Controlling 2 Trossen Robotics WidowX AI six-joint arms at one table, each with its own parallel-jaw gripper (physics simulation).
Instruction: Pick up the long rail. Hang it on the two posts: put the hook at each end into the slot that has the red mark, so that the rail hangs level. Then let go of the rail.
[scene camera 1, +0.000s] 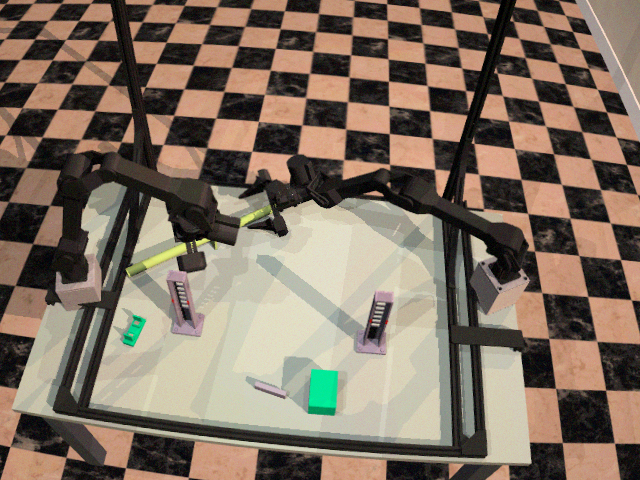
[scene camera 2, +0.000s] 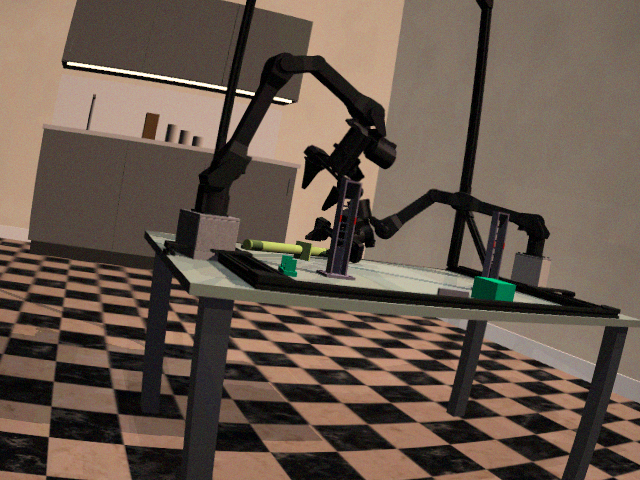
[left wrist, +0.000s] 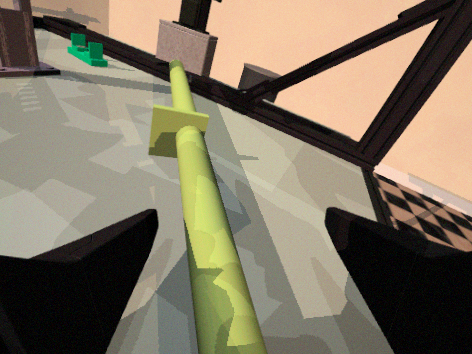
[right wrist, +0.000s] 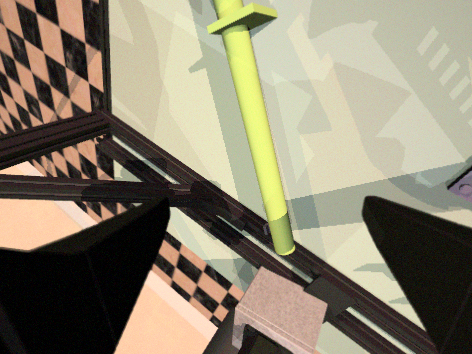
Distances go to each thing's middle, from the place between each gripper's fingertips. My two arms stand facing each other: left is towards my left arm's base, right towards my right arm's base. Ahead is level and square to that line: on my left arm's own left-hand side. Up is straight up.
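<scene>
The green block (scene camera 1: 323, 384) is 52 cm ahead of my left hand, 20 cm to the left of it and 1 cm below it, and going by their middles, it's the farthest from my left hand of the things named here. There's a small green clip (left wrist: 93, 55) that's 26 cm to the right of my left hand, 35 cm ahead of it and 2 cm below it, while the yellow-green rail (scene camera 1: 132, 270) is 7 cm ahead of that hand, 9 cm to the right of it and 1 cm below it.
From my right hand, the green block is 330 mm to the left, 330 mm ahead and 140 mm below, and the small green clip is 120 mm to the right, 170 mm ahead and 140 mm below. By its middle, the clip is nearer to my right hand than to my left hand. As for the yellow-green rail, my right hand is 140 mm above it, 110 mm past it and 50 mm to the right of it.
</scene>
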